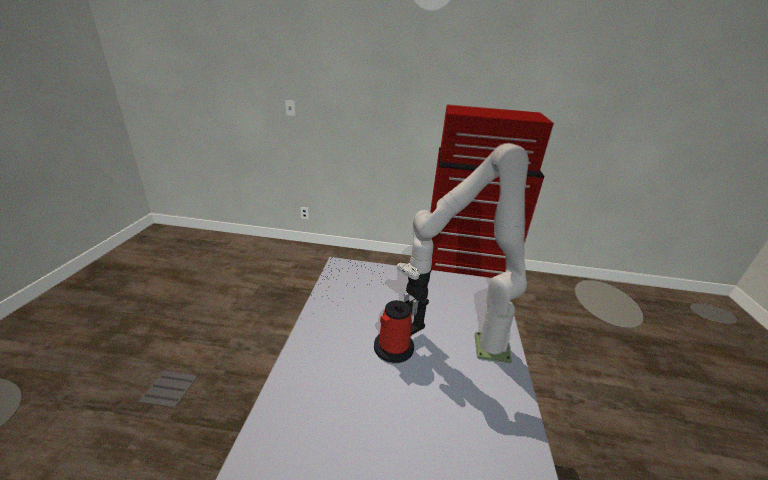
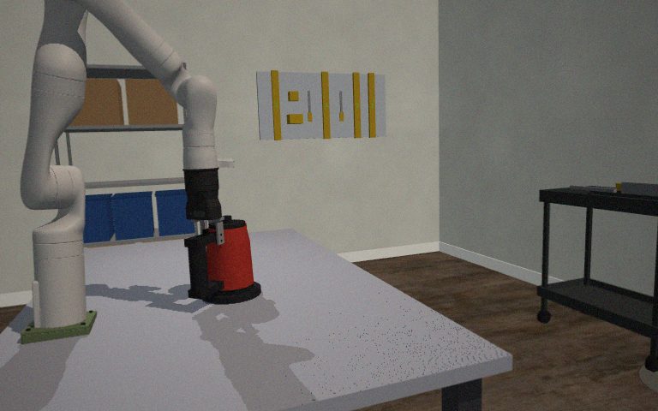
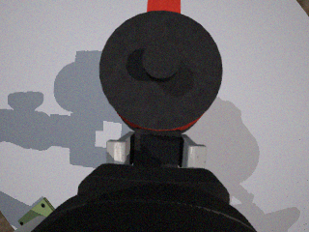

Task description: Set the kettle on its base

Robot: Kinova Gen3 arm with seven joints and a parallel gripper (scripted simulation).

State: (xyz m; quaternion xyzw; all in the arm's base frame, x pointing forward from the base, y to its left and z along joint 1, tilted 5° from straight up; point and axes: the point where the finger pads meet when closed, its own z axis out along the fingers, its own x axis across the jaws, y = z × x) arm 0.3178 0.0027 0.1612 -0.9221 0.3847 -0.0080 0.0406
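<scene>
Now: hand 50 mm above the red kettle, 20 mm to the right of it and 20 mm short of it. Also, from my hand: round black base (150 mm below, 40 mm to the left, 40 mm ahead).
</scene>
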